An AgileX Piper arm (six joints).
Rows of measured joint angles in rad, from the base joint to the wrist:
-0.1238, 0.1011, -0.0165, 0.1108, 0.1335, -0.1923
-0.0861, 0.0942, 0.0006, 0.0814, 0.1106, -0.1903
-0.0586, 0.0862, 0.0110, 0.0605, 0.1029, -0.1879
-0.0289, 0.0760, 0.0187, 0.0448, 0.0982, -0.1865
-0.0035, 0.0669, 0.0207, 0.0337, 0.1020, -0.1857
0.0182, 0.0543, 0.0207, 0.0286, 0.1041, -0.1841
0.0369, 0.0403, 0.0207, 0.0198, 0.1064, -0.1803
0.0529, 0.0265, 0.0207, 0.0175, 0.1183, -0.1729
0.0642, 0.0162, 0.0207, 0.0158, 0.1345, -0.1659
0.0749, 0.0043, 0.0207, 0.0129, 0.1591, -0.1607
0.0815, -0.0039, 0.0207, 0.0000, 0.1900, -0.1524
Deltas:
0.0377, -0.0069, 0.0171, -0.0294, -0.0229, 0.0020
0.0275, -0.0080, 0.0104, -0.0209, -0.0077, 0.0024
0.0297, -0.0102, 0.0077, -0.0157, -0.0047, 0.0014
0.0254, -0.0091, 0.0020, -0.0111, 0.0038, 0.0008
0.0217, -0.0126, 0.0000, -0.0051, 0.0021, 0.0016
0.0187, -0.0140, 0.0000, -0.0088, 0.0023, 0.0038
0.0160, -0.0138, 0.0000, -0.0023, 0.0119, 0.0074
0.0113, -0.0103, 0.0000, -0.0017, 0.0162, 0.0070
0.0107, -0.0119, 0.0000, -0.0029, 0.0246, 0.0052
0.0066, -0.0082, 0.0000, -0.0129, 0.0309, 0.0083

